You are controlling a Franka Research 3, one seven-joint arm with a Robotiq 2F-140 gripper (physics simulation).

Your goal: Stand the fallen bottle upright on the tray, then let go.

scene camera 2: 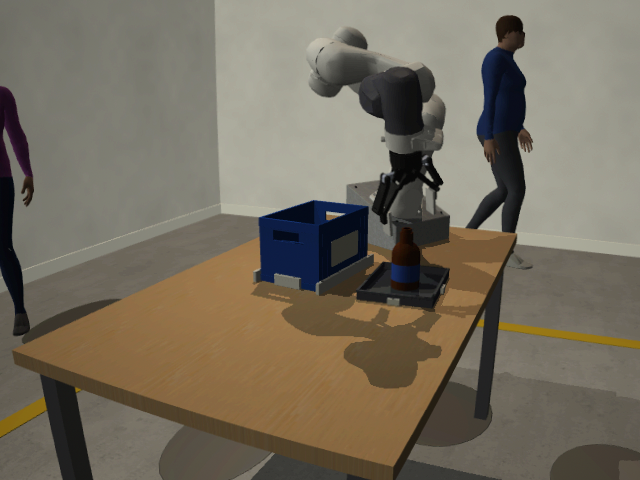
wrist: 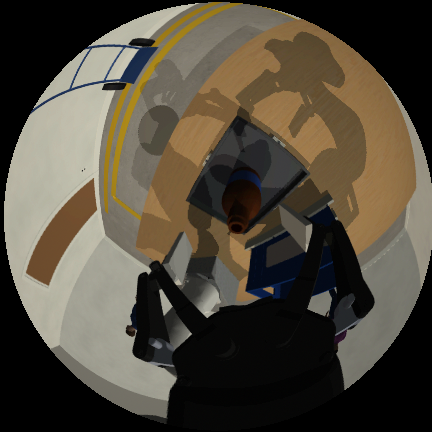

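A brown bottle with a blue band (scene camera 2: 405, 266) (wrist: 241, 192) stands upright on the dark, low-rimmed tray (scene camera 2: 373, 298) (wrist: 282, 159). In the scene view its base is inside the rim; in the wrist view its open mouth faces the camera and its body hides part of the tray. My gripper (scene camera 2: 408, 211) (wrist: 233, 227) is wide open and empty. It is above the bottle and toward the robot base, with its fingers apart from the bottle. No finger touches the bottle in either view.
A blue crate (scene camera 2: 289, 258) (wrist: 258, 272) stands beside the tray, with pale low guides (scene camera 2: 287, 281) around its foot. The robot base (scene camera 2: 434, 230) is behind the tray at the far end of the wooden table (scene camera 2: 206, 330). A person in blue (scene camera 2: 504, 98) stands beyond the table.
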